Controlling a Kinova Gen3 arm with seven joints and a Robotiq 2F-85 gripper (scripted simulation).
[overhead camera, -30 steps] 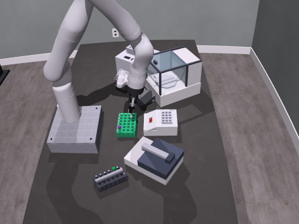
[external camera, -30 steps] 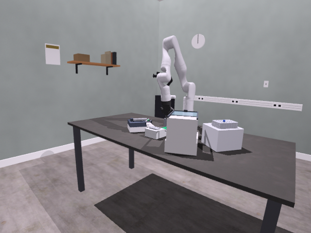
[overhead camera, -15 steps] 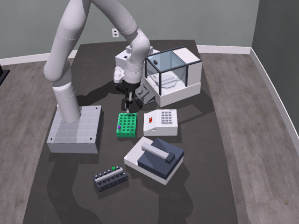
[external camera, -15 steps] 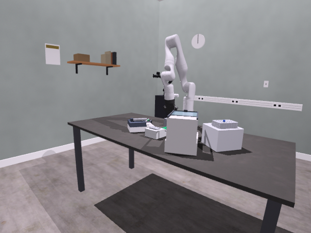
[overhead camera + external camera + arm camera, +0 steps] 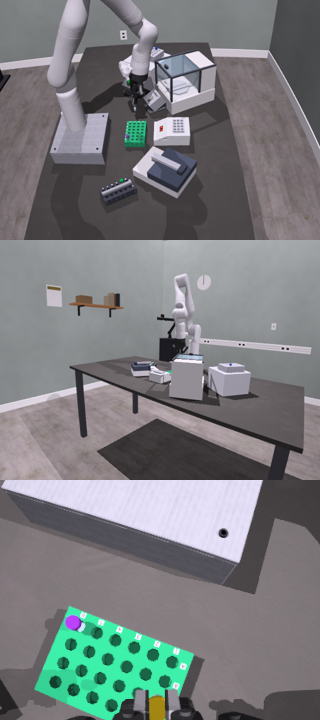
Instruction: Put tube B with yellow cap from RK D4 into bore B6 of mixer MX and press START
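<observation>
The blue-capped tube lies 80 mm ahead of my hand, 410 mm to the left of it and 10 mm below it. The rest, counted from my hand: purple-capped tube (30 mm behind, 90 mm to the right, 140 mm below); green tube rack (10 mm behind, 50 mm to the right, 150 mm below); tube B (40 mm below).
</observation>
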